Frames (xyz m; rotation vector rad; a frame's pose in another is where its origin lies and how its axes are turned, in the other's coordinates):
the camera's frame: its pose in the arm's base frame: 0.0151 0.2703 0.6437 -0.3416 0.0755 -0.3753
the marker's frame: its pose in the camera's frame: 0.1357 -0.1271 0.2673 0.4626 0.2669 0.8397
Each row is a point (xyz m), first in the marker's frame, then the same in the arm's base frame.
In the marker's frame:
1: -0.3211 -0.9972 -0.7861
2: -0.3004 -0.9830 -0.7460
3: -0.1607 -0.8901 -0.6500
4: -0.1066 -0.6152 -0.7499
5: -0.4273 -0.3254 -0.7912
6: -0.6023 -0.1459 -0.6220
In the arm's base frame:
1: -0.1133 -0.7377 0.0484
2: -0.0846 -0.7215 0.0824
3: 0.0412 -0.5922 0.1518
4: -0.0446 -0.3093 0.1192
5: -0.4331 -0.1760 0.2601
6: -0.5770 -0.1087 0.5175

